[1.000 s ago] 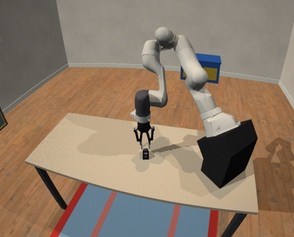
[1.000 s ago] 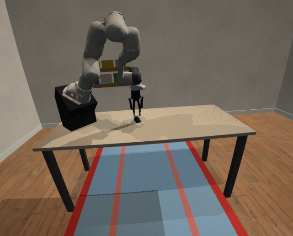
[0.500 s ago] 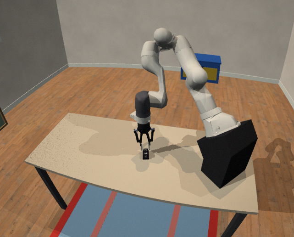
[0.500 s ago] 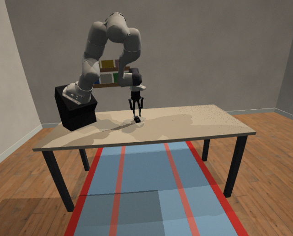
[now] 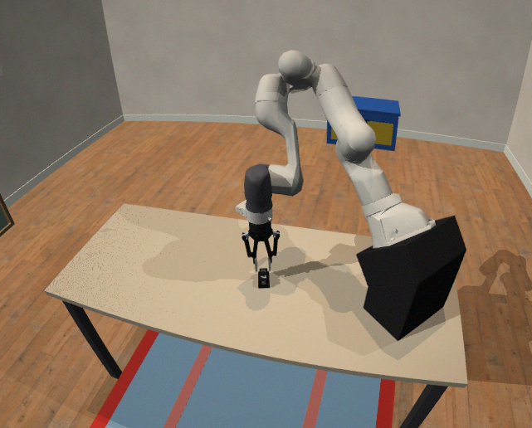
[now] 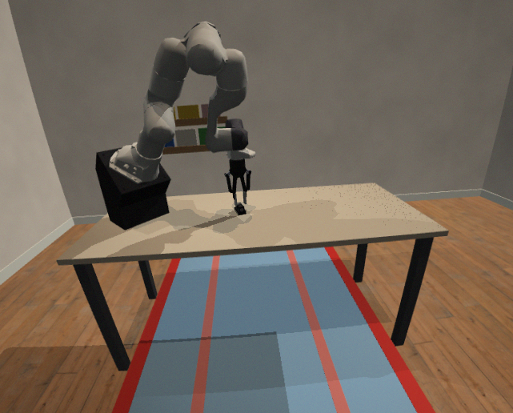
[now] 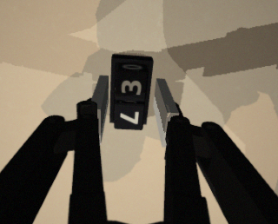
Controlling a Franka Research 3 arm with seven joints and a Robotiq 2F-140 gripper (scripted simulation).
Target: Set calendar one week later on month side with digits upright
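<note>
My gripper is now 20 mm to the right of the black tray and 70 mm above it.
</note>
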